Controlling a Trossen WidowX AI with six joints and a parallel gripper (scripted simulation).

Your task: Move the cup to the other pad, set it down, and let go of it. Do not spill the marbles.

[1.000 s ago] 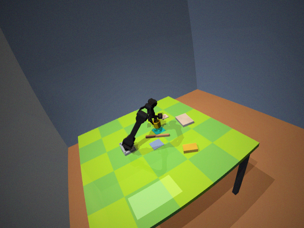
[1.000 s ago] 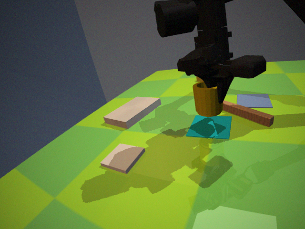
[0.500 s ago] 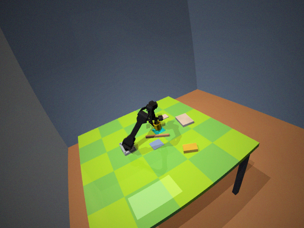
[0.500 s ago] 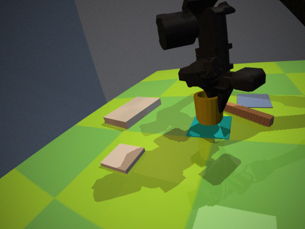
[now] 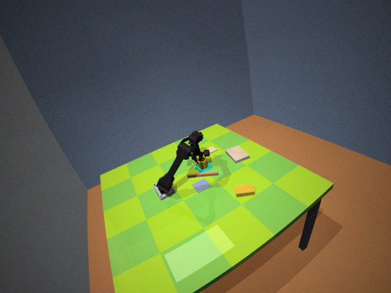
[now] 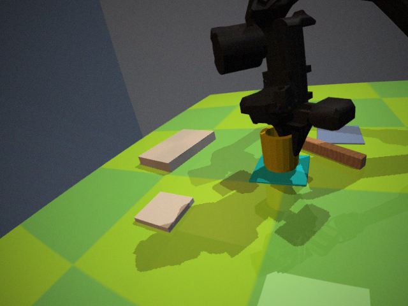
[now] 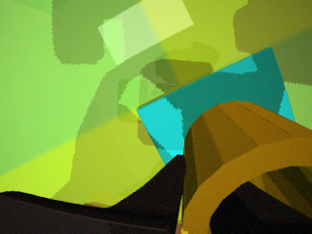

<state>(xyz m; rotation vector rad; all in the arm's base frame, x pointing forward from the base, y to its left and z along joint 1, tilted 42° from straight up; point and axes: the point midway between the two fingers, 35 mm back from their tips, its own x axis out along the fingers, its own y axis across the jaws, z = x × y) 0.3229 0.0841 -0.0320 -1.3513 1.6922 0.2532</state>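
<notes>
My gripper tip is 2 cm short of the yellow cup and 2 cm to the left of it. The rest, counted from my gripper tip: grey pad 9 cm behind, 17 cm to the right, 5 cm below; then cyan pad 2 cm ahead, 2 cm to the right, 5 cm below; then wooden bar 3 cm behind, 10 cm to the right, 4 cm below.
</notes>
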